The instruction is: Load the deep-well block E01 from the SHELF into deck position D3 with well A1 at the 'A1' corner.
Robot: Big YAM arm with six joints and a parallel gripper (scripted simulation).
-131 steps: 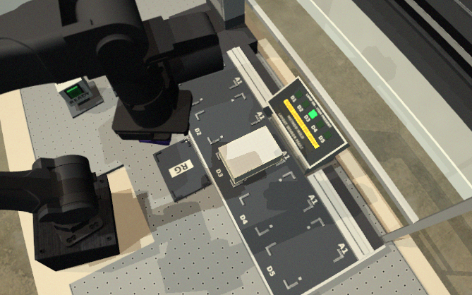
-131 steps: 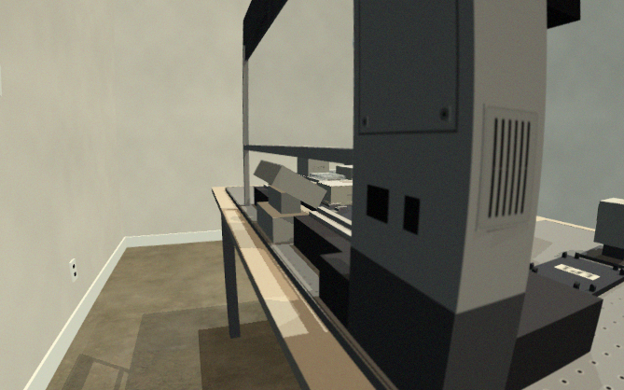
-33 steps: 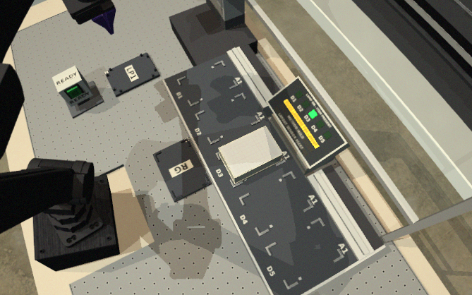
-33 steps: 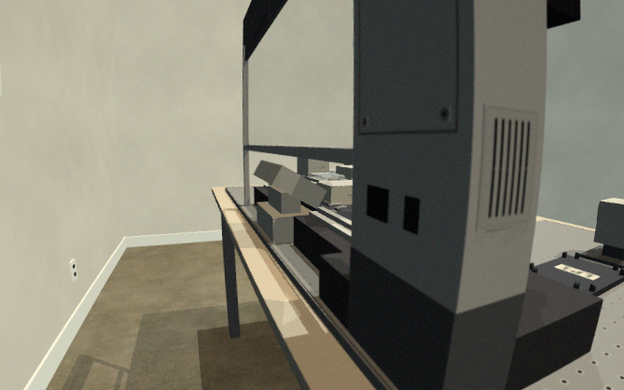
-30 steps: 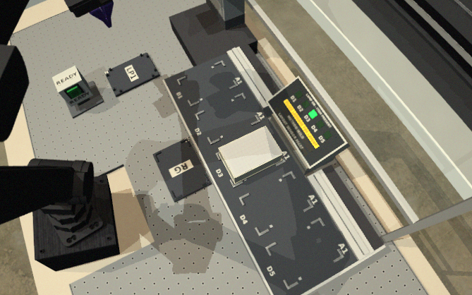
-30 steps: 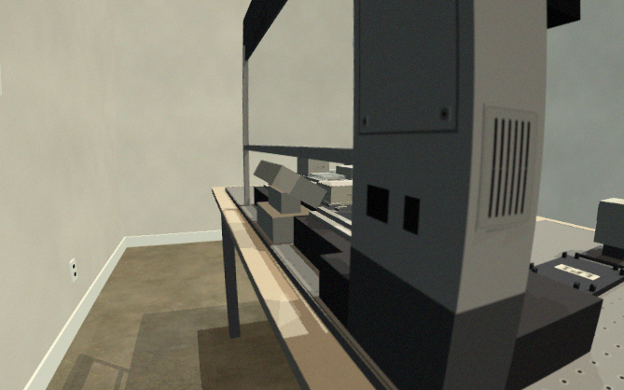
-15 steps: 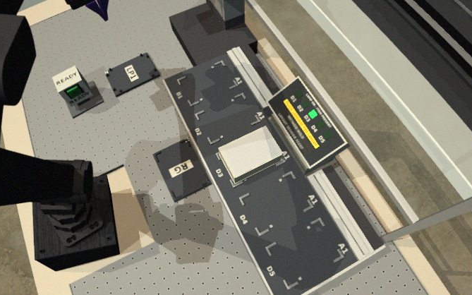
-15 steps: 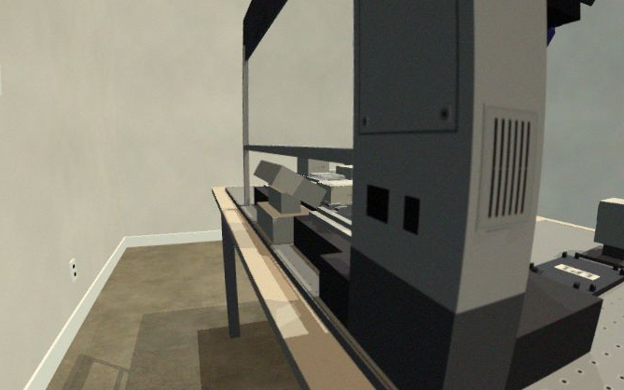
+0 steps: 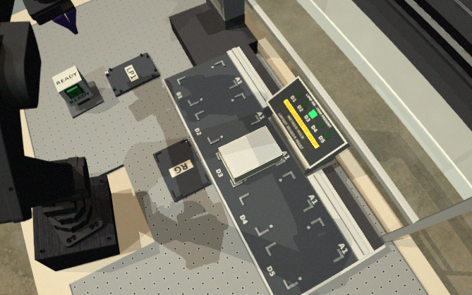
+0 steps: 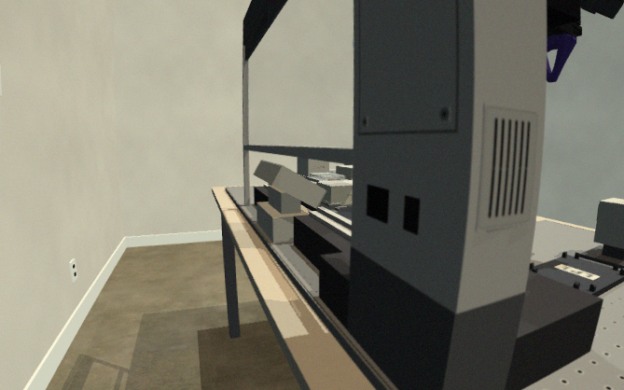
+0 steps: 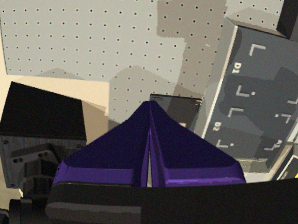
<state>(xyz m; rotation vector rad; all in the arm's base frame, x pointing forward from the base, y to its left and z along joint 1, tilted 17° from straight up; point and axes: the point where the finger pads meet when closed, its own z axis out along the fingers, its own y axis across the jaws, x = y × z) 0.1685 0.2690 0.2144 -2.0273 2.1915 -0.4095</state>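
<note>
The ready key is 230 mm below my hand, 80 mm to the left of it and 80 mm behind it. The rest, counted from my hand: regrip nest RG 310 mm below, 260 mm to the right, 20 mm ahead; then tall grey housing 420 mm ahead, 60 mm to the left, 40 mm below; then LP1 pad 310 mm below, 90 mm to the left, 80 mm ahead.
</note>
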